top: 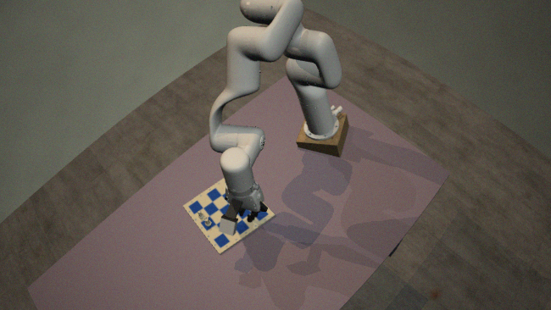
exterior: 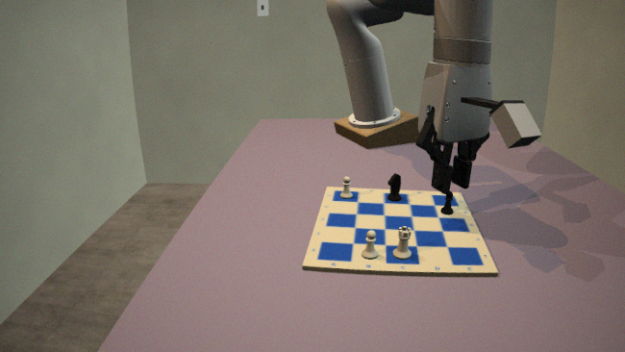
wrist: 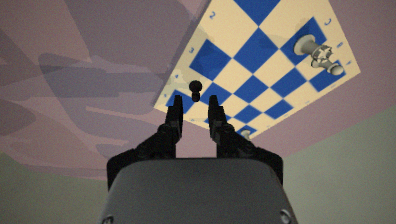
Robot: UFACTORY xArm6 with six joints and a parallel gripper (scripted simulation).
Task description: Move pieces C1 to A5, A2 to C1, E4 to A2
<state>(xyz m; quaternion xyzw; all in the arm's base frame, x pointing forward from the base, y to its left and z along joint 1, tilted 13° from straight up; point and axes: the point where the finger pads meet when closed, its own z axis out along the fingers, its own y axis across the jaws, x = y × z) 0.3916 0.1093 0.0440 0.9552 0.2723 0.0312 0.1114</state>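
Now: hand 40 mm above the black pawn. From my hand the other things lie so: white rook (110 mm ahead, 70 mm to the right, 40 mm below); then chessboard (70 mm to the right, 60 mm below, 40 mm ahead); then black knight (80 mm to the right, 40 mm below, 40 mm behind).
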